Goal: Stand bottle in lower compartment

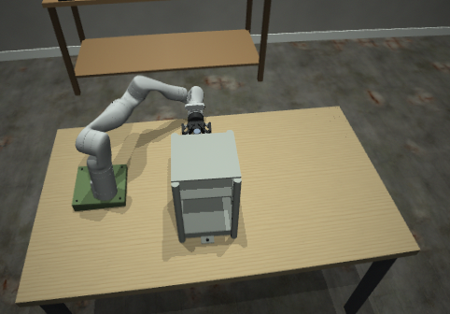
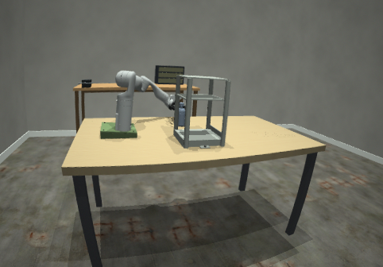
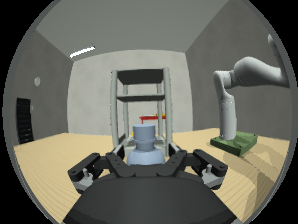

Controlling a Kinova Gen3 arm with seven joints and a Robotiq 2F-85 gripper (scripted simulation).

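My gripper is now 20 mm above the pale blue bottle. Also, from my hand: grey shelving unit (330 mm to the right, 60 mm above, 10 mm ahead).
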